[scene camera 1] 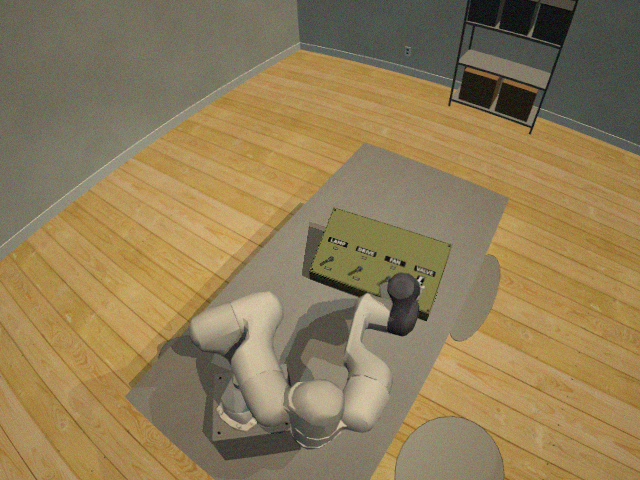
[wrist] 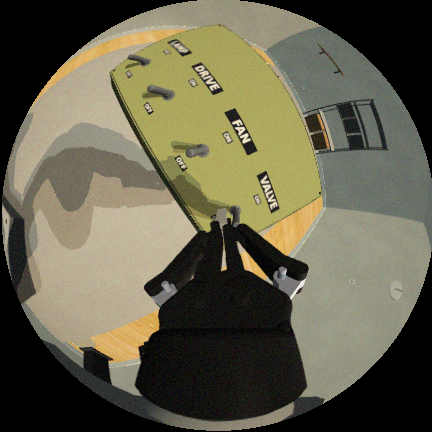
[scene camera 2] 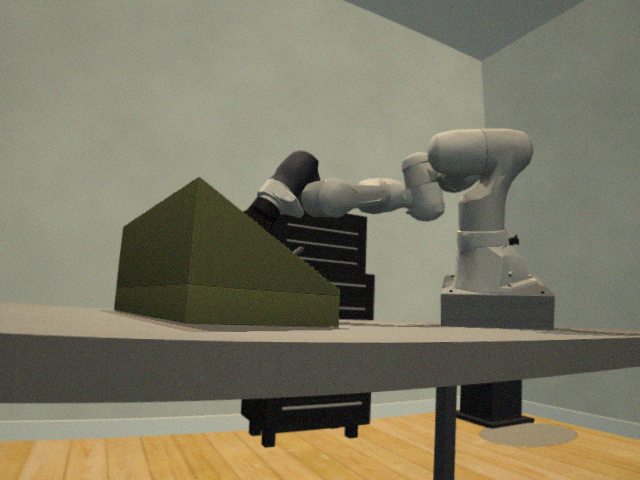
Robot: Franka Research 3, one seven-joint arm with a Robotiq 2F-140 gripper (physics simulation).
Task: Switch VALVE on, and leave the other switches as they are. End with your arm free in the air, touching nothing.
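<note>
The olive sloped panel (scene camera 1: pixel 382 232) (scene camera 2: pixel 248 268) (wrist: pixel 280 145) carries several switches. In the wrist view the VALVE lever (wrist: pixel 236 215) stands below its label (wrist: pixel 267 192), right beside the fingertips. Its exact tilt is hard to tell, and whether they touch is unclear. The FAN lever (wrist: pixel 198 151), DRIVE lever (wrist: pixel 161 92) and LAMP lever (wrist: pixel 139 60) lean toward their OFF marks. My gripper (wrist: pixel 222 215) is shut and empty, with its tips low over the panel on the OFF side of the VALVE lever. In scene camera 1 the wrist hides the tips; in scene camera 2 the panel hides them.
The panel stands on a grey table (scene camera 1: pixel 413 175) (scene camera 2: pixel 361 361). The arm reaches in from its base block (scene camera 1: pixel 258 444) (scene camera 2: pixel 496 310). The FAN lever is the nearest neighbour to the gripper. A shelf rack (scene camera 1: pixel 555 67) stands by the far wall.
</note>
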